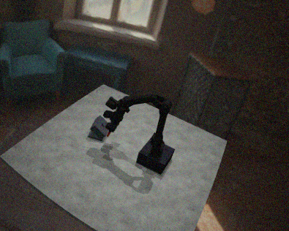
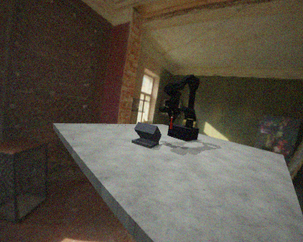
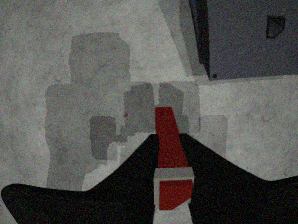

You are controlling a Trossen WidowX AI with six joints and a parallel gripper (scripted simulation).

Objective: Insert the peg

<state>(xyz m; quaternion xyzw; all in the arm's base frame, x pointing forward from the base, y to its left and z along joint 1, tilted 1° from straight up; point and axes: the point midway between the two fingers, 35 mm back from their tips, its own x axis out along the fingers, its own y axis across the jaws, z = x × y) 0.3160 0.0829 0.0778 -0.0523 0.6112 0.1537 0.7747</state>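
My gripper tip is now 13 cm short of the sloped panel, 6 cm to the left of it and 8 cm above it. The rest, counted from my gripper tip: red peg (1 cm behind, 2 cm above).
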